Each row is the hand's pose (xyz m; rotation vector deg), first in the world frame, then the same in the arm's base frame.
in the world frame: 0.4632 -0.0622 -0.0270 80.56 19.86 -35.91
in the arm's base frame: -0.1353 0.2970 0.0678 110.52 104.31 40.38
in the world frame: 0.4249 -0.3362 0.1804 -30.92 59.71 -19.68
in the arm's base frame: 0.1517 0.2093 -0.1039 6.37 40.27 82.67
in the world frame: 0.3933 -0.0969 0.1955 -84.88 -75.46 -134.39
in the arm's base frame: 0.0147 0.1151 0.0717 -12.25 -8.82 -82.47
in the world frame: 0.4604 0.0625 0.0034 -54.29 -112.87 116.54
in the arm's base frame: -0.1849 0.2439 0.1737 -43.98 163.80 -15.81
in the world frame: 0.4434 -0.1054 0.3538 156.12 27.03 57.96
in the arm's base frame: 0.1534 0.0550 0.1408 -71.50 -51.42 -36.69
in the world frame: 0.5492 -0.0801 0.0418 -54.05 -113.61 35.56
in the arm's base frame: -0.0405 0.3218 0.1211 66.47 -115.10 -8.65
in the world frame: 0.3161 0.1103 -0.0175 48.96 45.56 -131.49
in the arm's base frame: -0.2864 0.1385 0.1273 19.15 124.95 -31.35
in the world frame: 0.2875 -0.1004 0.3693 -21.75 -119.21 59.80
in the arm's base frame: 0.0974 -0.0707 0.0659 98.39 -128.37 -2.00
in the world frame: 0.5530 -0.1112 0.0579 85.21 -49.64 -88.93
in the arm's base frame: -0.0099 0.3225 0.1037 113.29 77.20 -62.23
